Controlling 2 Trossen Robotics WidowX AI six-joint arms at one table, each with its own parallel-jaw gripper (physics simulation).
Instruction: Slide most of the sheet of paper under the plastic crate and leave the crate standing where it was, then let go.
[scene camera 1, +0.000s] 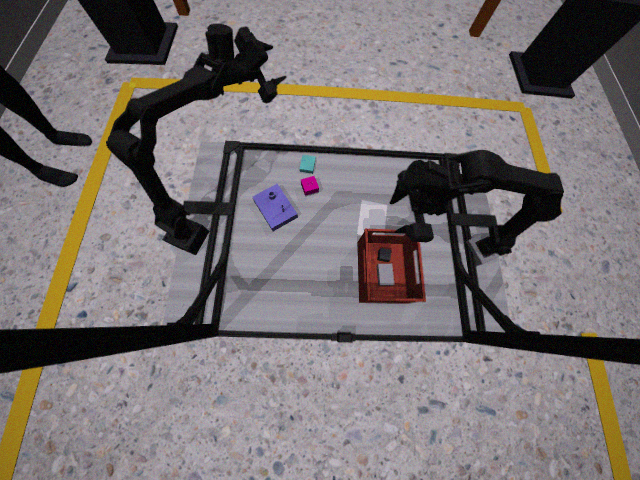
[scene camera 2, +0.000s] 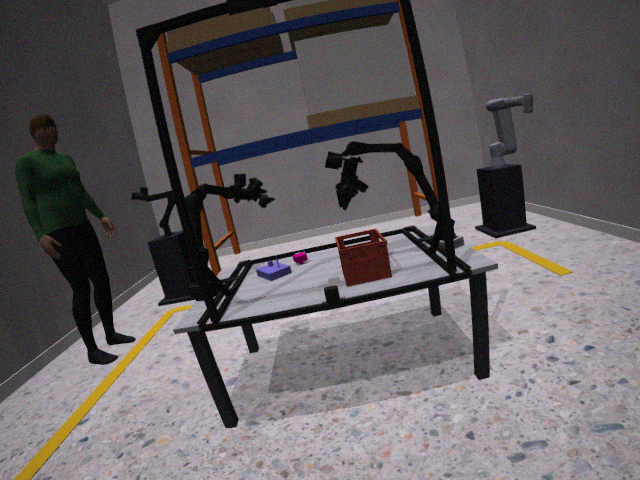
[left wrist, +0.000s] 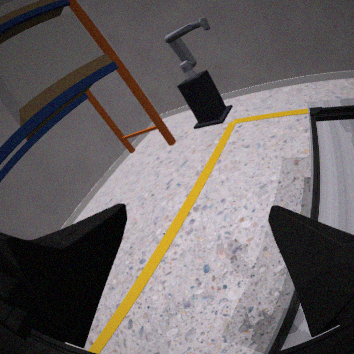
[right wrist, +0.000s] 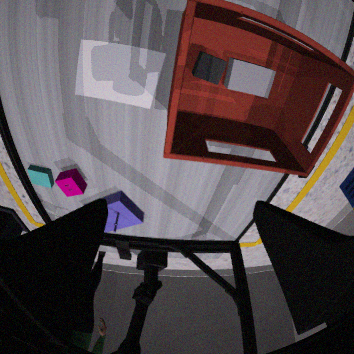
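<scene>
The white sheet of paper (scene camera 1: 372, 212) (right wrist: 120, 75) lies flat on the table behind the red plastic crate; a strip of table shows between them in the right wrist view. The sheet does not show in scene camera 2. The crate (scene camera 1: 391, 295) (scene camera 2: 364, 264) (right wrist: 178, 90) stands upright, with a black block (scene camera 1: 384, 254) (right wrist: 209, 67) and a light grey block (scene camera 1: 385, 273) (right wrist: 249, 77) inside. My right gripper (scene camera 1: 395, 217) (scene camera 2: 353, 198) (right wrist: 183, 208) is open and empty, high above the table. My left gripper (scene camera 1: 278, 62) (scene camera 2: 267, 191) (left wrist: 200, 213) is open and empty, well away from both.
A purple box with small knobs (scene camera 1: 275, 207) (scene camera 2: 273, 271) (right wrist: 127, 212), a magenta block (scene camera 1: 310, 185) (scene camera 2: 299, 257) (right wrist: 71, 183) and a teal block (scene camera 1: 307, 163) (right wrist: 40, 176) lie at the left. Black frame rails (scene camera 1: 341, 150) edge the table.
</scene>
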